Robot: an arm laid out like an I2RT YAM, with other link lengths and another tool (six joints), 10 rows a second.
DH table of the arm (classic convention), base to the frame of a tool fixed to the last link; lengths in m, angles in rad. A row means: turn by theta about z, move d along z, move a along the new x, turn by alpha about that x. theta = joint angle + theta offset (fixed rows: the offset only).
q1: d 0.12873  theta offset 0  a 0.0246  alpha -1.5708
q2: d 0  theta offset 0  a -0.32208  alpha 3.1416
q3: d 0  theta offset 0.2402  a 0.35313  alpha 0
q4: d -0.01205  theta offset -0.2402  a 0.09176  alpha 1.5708
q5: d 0.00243  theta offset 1.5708  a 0  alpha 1.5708
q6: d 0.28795  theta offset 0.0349  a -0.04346  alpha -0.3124
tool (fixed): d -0.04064  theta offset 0  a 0  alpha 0
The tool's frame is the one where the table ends.
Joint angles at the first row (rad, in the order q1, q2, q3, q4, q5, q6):
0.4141, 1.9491, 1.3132, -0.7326, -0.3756, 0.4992
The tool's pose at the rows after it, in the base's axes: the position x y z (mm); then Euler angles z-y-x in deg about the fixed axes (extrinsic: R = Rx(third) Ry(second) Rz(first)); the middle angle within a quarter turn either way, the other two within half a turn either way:
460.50 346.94 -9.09 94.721 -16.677 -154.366
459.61 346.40 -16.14 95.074 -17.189 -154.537
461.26 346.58 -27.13 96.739 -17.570 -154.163
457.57 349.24 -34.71 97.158 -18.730 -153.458
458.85 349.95 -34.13 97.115 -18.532 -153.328
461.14 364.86 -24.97 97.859 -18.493 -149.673
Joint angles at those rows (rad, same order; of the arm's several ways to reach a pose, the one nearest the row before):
0.4141, 1.9511, 1.3132, -0.7345, -0.3756, 0.5003
0.4141, 1.9648, 1.3136, -0.7323, -0.3752, 0.5018
0.4141, 1.9873, 1.3132, -0.7177, -0.3763, 0.5262
0.4141, 2.0060, 1.3132, -0.7143, -0.3943, 0.5266
0.4141, 2.0060, 1.3136, -0.7101, -0.3950, 0.5278
0.4179, 2.0060, 1.3136, -0.6796, -0.4481, 0.5552

